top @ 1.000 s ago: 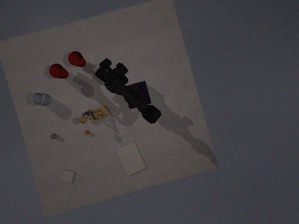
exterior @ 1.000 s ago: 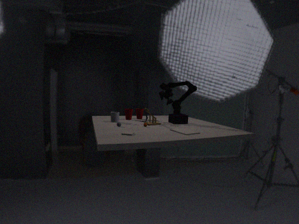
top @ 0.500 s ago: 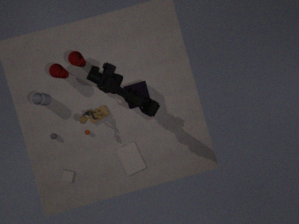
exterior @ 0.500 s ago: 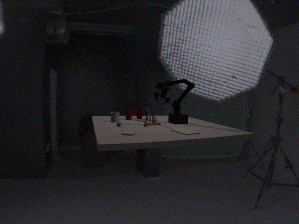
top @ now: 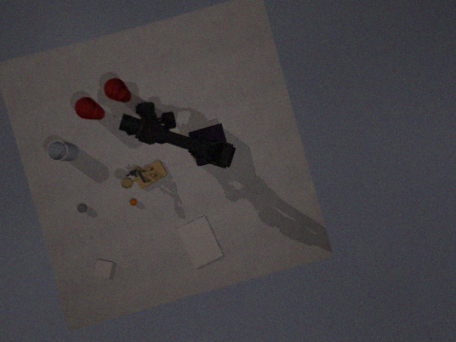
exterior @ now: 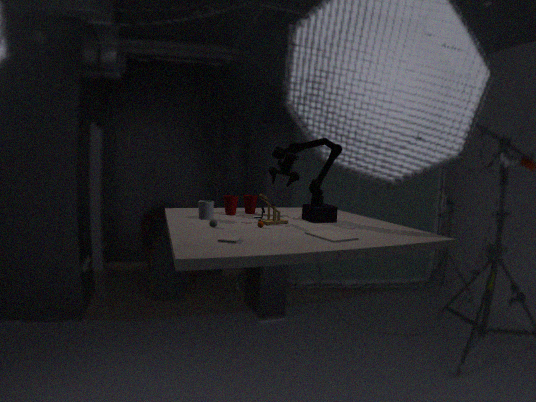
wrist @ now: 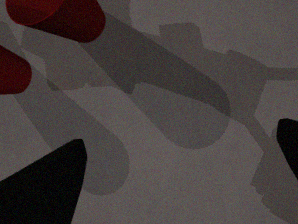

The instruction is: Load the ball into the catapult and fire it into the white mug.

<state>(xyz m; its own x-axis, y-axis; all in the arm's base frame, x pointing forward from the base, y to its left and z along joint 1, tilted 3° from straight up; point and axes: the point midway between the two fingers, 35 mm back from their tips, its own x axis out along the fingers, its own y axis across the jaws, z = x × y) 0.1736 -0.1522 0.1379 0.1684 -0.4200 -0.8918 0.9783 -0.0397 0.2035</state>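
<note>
The wooden catapult is 210 mm to the left of my gripper tip, 140 mm ahead of it and 120 mm below it. The rest, counted from my gripper tip: orange ball 330 mm to the left, 210 mm ahead, 180 mm below; then white mug 450 mm ahead, 170 mm below, 30 mm to the left; then small grey ball 440 mm ahead, 300 mm to the left, 180 mm below.
</note>
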